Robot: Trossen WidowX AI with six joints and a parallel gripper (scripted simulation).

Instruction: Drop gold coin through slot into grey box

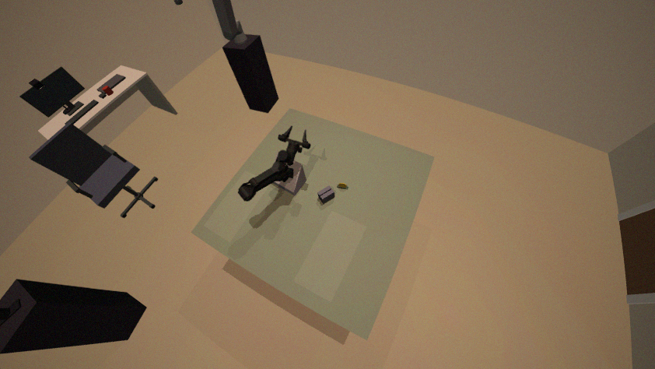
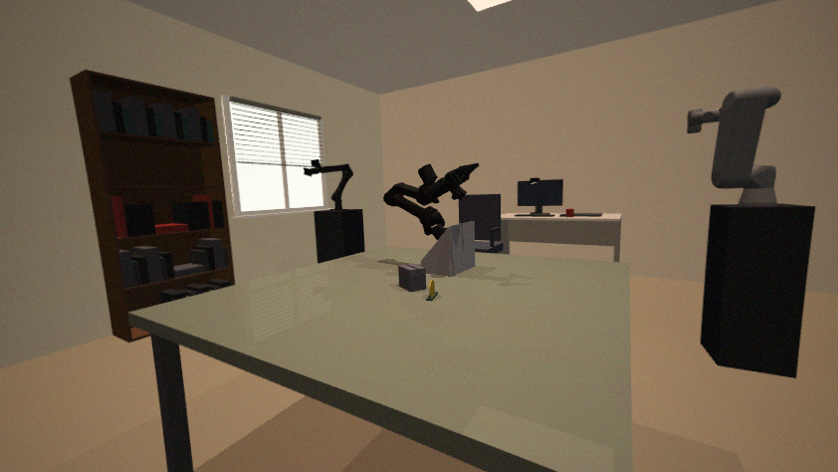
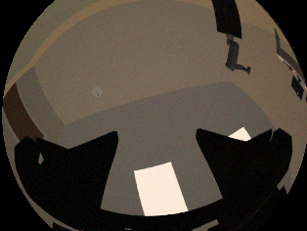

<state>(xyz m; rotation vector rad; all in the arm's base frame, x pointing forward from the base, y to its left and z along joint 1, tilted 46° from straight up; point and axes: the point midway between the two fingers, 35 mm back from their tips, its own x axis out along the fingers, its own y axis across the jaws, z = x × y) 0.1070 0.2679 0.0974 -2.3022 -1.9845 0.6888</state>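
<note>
My gripper tip is now 400 mm above the gold coin, 290 mm short of it and 70 mm to the left of it.
</note>
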